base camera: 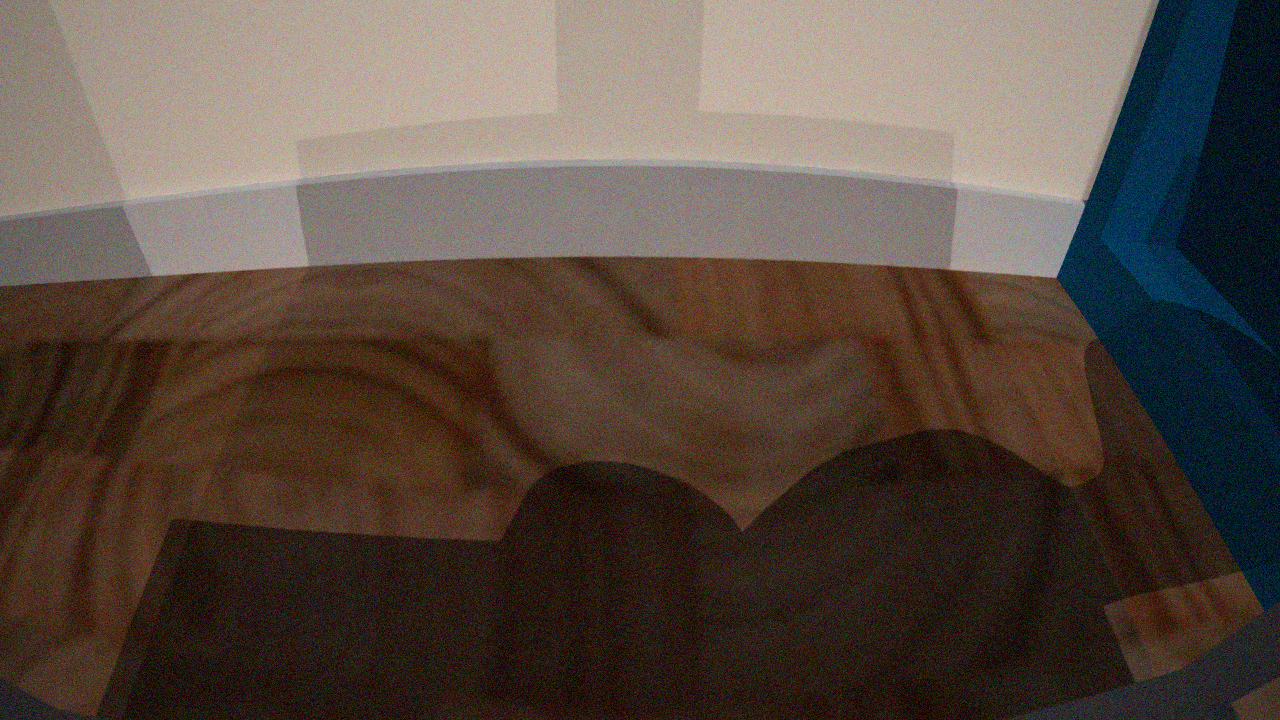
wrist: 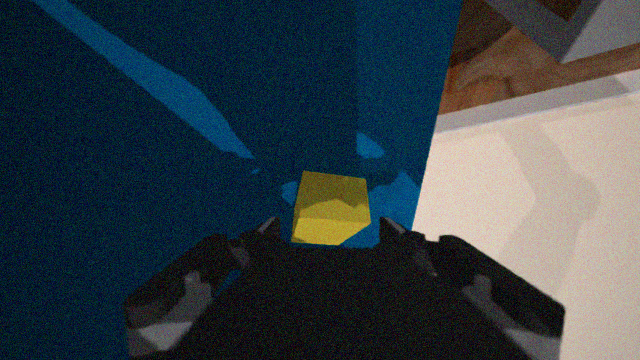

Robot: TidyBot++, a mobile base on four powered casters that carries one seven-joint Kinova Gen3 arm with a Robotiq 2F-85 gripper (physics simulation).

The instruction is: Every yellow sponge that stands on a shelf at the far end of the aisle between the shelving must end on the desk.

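Places are measured from the arm's base along level axes (x left, y back, z up), in millimetres.
Where they show: gripper, fingertip midpoint: (wrist: 329, 228).
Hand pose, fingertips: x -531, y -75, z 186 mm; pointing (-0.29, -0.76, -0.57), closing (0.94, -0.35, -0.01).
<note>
After its pixels a point has its place.
A yellow sponge (wrist: 332, 207) {y -68, x -525, z 171 mm} stands on the blue shelf (wrist: 280, 90) {y 24, x -523, z 137 mm} in the wrist view, a little below the middle, partly in shadow. My gripper (wrist: 329, 228) {y -75, x -531, z 186 mm} is open, with one fingertip to the left of the sponge and one to the right; nothing is held. The sponge shows between and beyond the fingertips, and its lower part is partly hidden by the gripper body. How deep the fingers reach beside it is hard to tell. The blue shelving (base camera: 1136, 313) {y -458, x -457, z -343 mm} also stands at the right in the base camera view. The desk does not show in either view.
A cream wall (base camera: 429, 71) {y -617, x 143, z -220 mm} (wrist: 490, 200) {y -605, x -190, z -11 mm} with a grey baseboard (base camera: 626, 210) {y -598, x -14, z -350 mm} stands across the front of the base and beside the shelf in the wrist view. The wooden floor (base camera: 358, 420) {y -411, x 180, z -397 mm} carries dark shadows. Part of a grey frame (wrist: 532, 30) shows at the wrist view's upper right.
</note>
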